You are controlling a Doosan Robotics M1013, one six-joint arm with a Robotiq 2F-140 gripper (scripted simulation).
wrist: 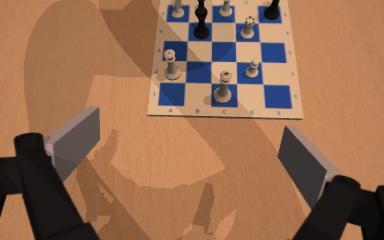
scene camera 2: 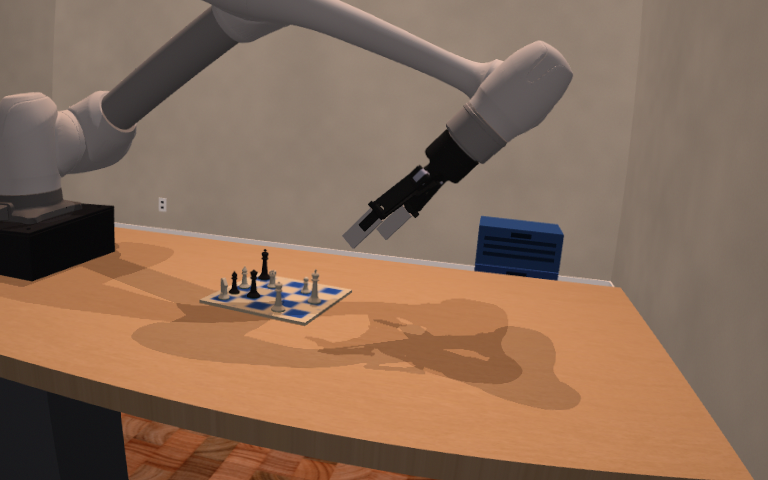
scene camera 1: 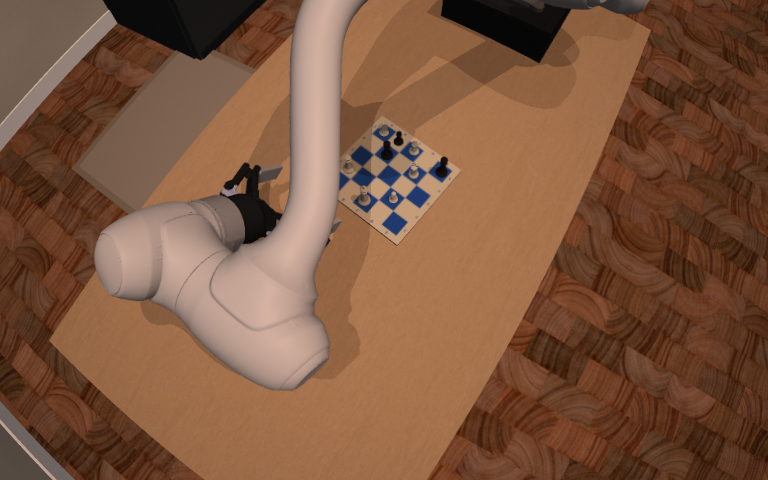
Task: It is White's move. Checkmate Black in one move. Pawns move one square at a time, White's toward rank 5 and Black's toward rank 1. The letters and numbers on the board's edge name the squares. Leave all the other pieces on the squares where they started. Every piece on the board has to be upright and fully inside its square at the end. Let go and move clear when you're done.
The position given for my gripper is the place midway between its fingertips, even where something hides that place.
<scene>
In view: my gripper [scene camera 2: 366, 237] and a blue-and-tan chessboard [scene camera 1: 415, 196].
The blue-and-tan chessboard shows as well in the wrist view [wrist: 275, 93] and in scene camera 2 [scene camera 2: 297, 310]. My gripper is seen too in the wrist view [wrist: 191, 132] and in scene camera 1 [scene camera 1: 306, 197].
</scene>
